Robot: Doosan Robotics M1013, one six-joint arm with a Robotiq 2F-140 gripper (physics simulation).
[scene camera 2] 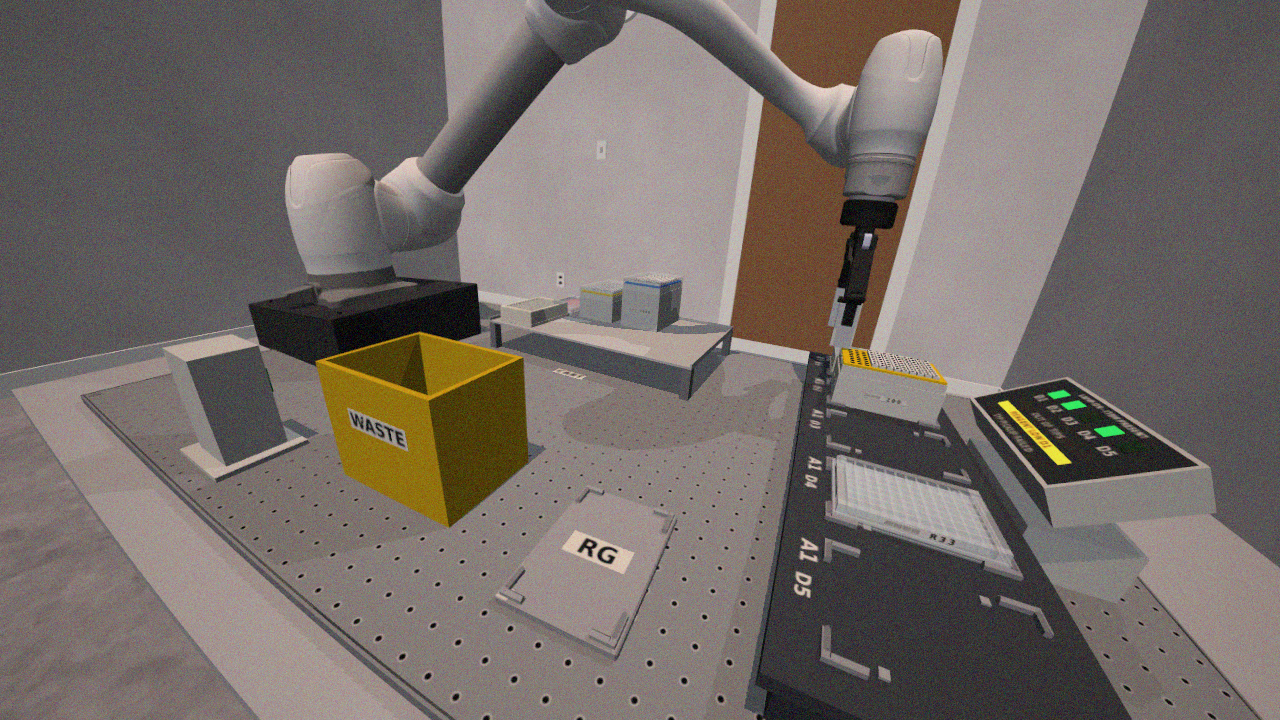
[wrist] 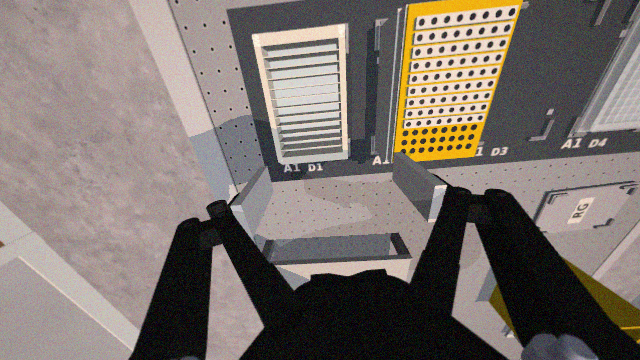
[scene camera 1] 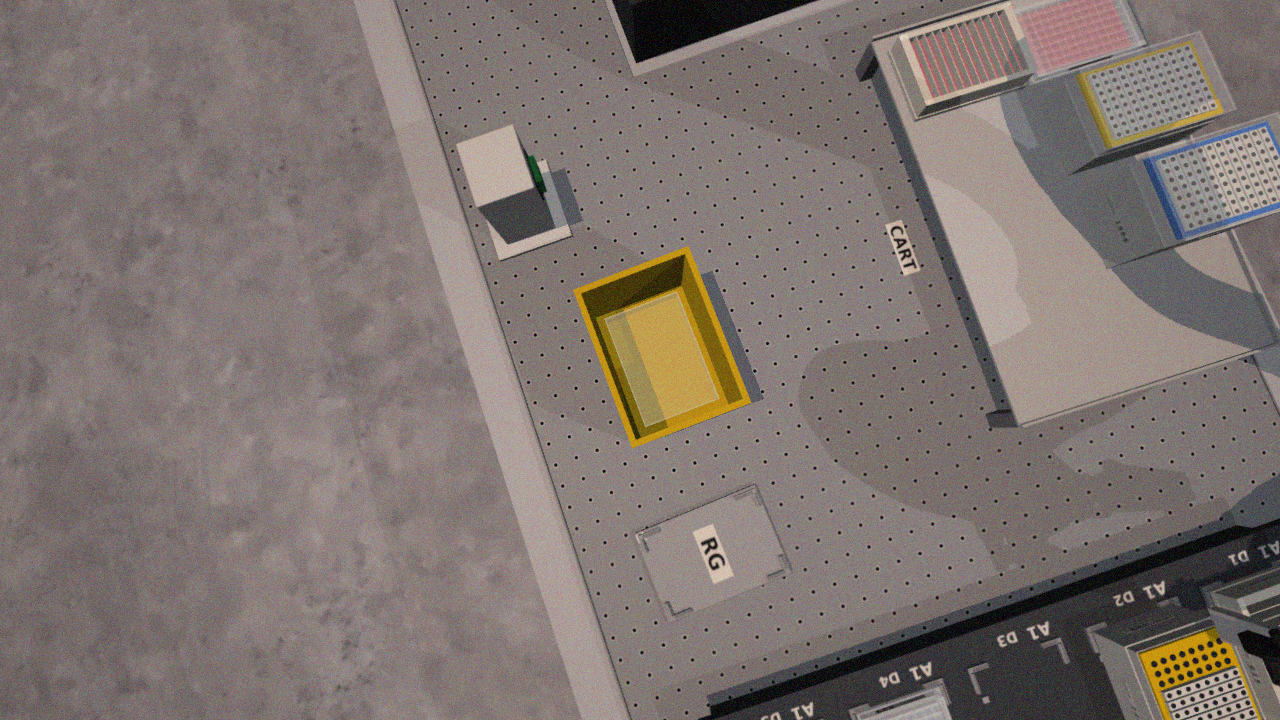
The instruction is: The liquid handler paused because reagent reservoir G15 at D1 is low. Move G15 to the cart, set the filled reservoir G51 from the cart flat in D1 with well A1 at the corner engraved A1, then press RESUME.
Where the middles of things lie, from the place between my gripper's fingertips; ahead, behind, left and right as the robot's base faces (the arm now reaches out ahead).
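My hand's 20 mm to the right of the pale trough reservoir [scene camera 1: 1246, 595] at the moment, 60 mm short of it and 50 mm above it. Going by their middles, of the things named here the pale trough reservoir is the nearest to my hand. The grey RG pad [scene camera 2: 586, 579] is 480 mm to the right of my hand, 160 mm behind it and 110 mm below it. The yellow WASTE bin [scene camera 2: 435, 424] is 470 mm to the right of my hand, 380 mm behind it and 50 mm below it, and the red-filled trough reservoir [scene camera 1: 940, 68] is 70 mm to the right of my hand, 590 mm behind it and 50 mm below it.
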